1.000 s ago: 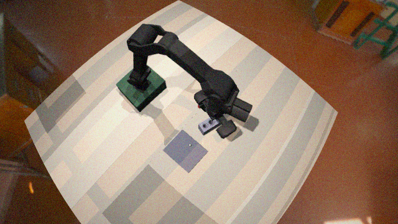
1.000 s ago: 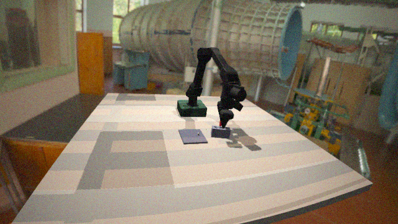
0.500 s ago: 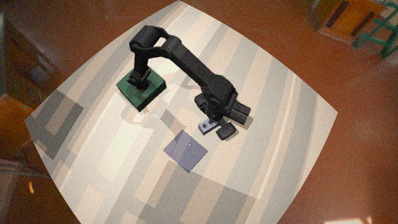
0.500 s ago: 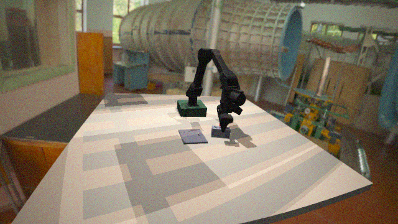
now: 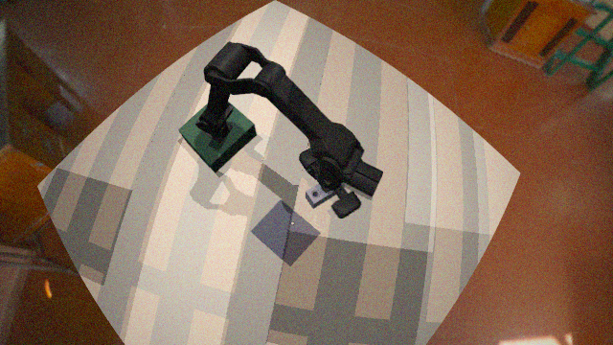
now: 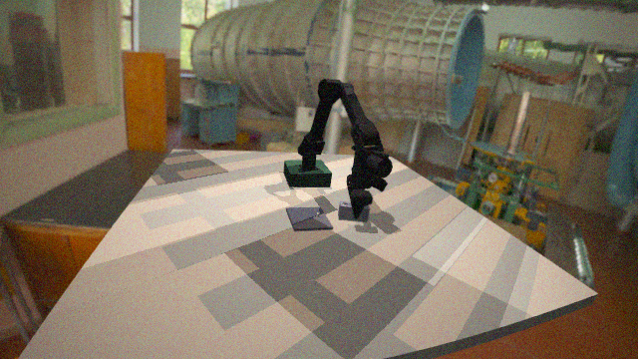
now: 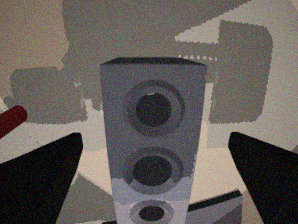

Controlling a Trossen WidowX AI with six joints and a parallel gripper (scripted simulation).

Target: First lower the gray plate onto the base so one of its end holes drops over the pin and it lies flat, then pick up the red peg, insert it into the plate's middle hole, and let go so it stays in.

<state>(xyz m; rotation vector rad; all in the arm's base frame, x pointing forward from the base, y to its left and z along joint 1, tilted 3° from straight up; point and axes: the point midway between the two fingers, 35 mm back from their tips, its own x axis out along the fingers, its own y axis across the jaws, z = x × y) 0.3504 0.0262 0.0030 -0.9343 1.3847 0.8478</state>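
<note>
The gray plate lies 1 cm above my gripper tip. Round my gripper tip: red peg 9 cm behind, 5 cm to the left, 1 cm above; then base 3 cm behind, 13 cm to the right, 2 cm below.
</note>
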